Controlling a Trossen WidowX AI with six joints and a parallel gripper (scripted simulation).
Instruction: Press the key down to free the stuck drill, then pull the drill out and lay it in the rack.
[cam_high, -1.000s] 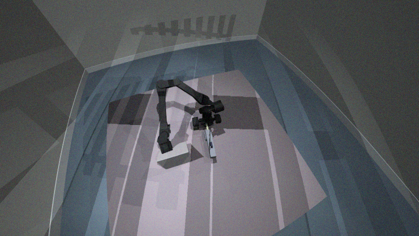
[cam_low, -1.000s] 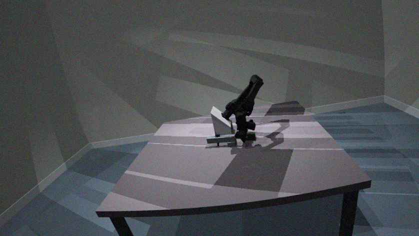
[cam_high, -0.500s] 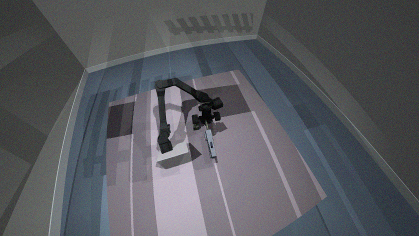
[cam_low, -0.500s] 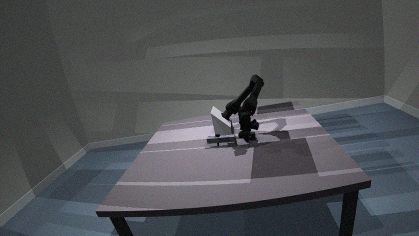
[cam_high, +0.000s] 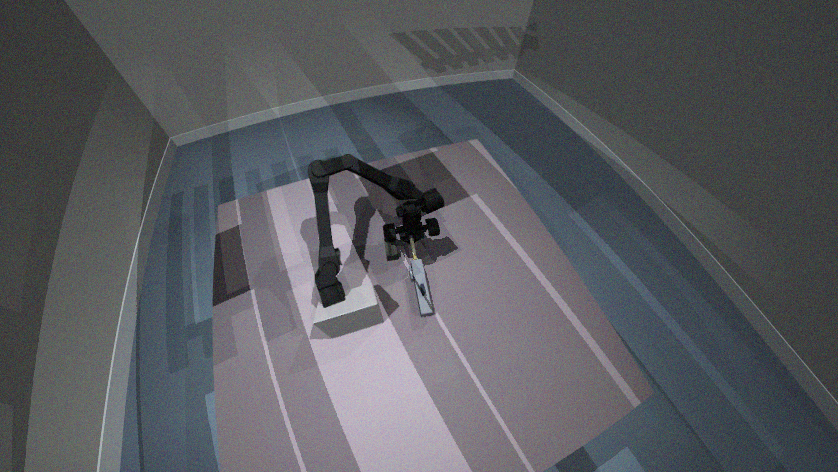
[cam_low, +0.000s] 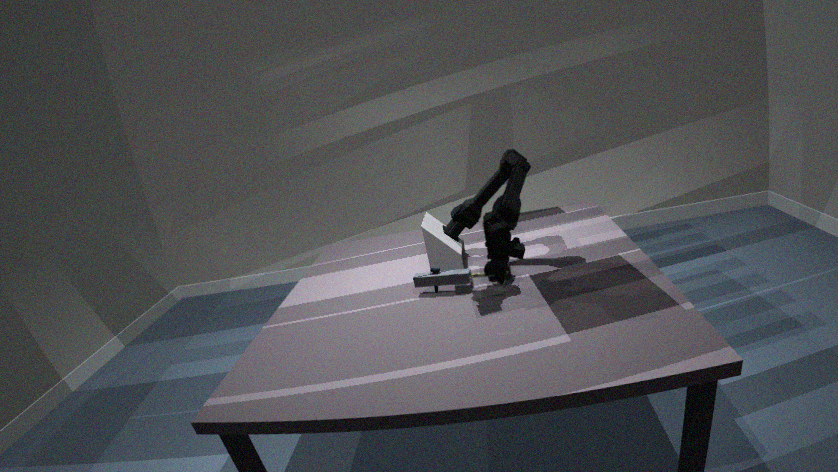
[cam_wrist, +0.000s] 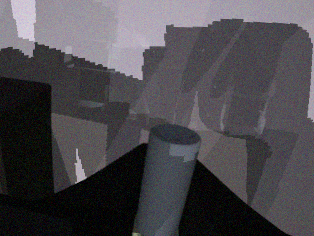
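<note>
Now: gripper tip 4 cm to the left of the yellowish key, 3 cm below it and 1 cm past it. Round my gripper tip: grey bar 18 cm to the right, 5 cm behind, 2 cm above; rack 8 cm behind, 1 cm to the left; small dark piece 20 cm to the right, 6 cm behind, 4 cm above.
</note>
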